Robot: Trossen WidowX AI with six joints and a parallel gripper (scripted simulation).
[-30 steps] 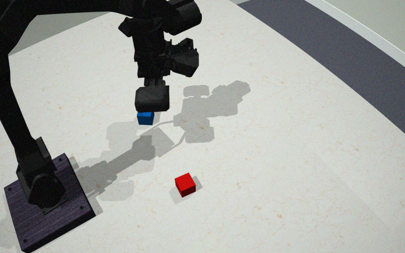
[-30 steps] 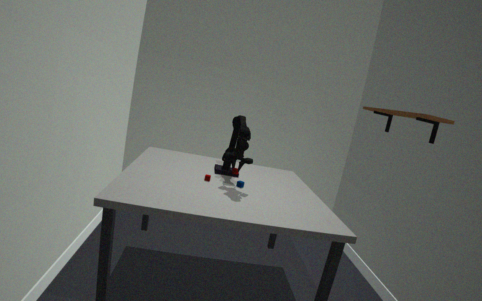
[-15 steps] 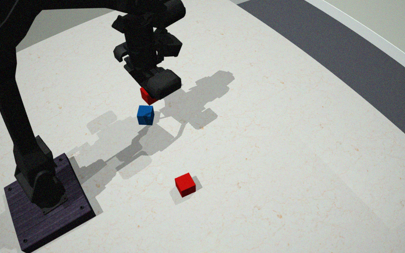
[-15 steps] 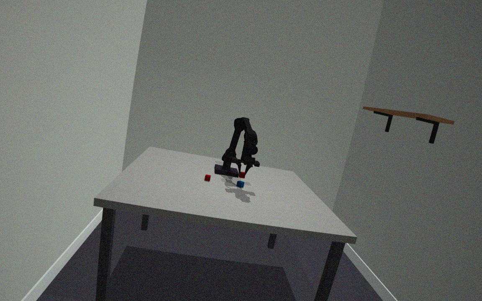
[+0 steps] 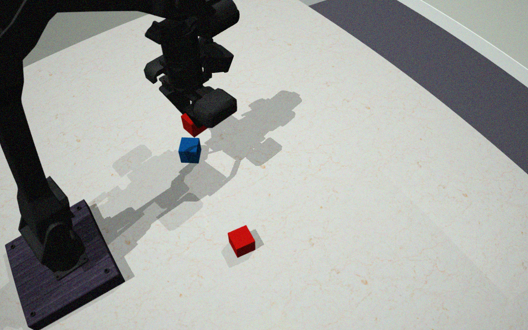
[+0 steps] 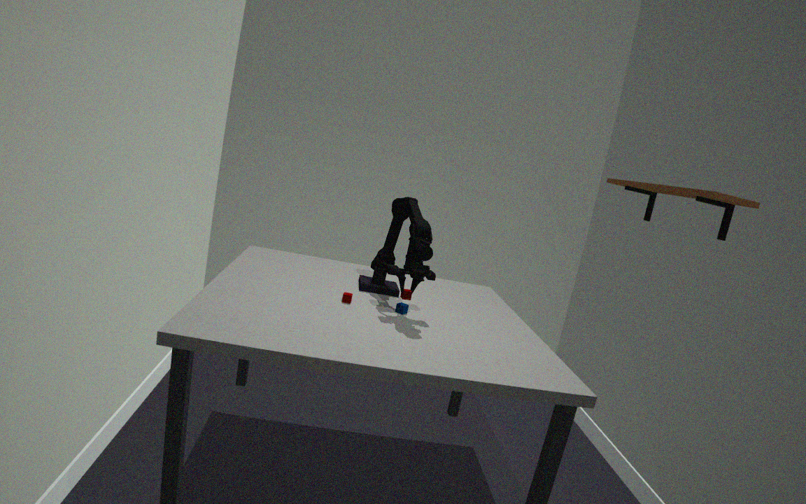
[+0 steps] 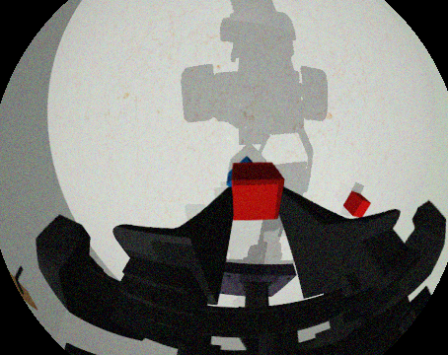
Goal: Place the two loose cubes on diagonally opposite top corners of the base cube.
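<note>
Now: gripper tip 7 cm above the blue base cube and 2 cm past it.
</note>
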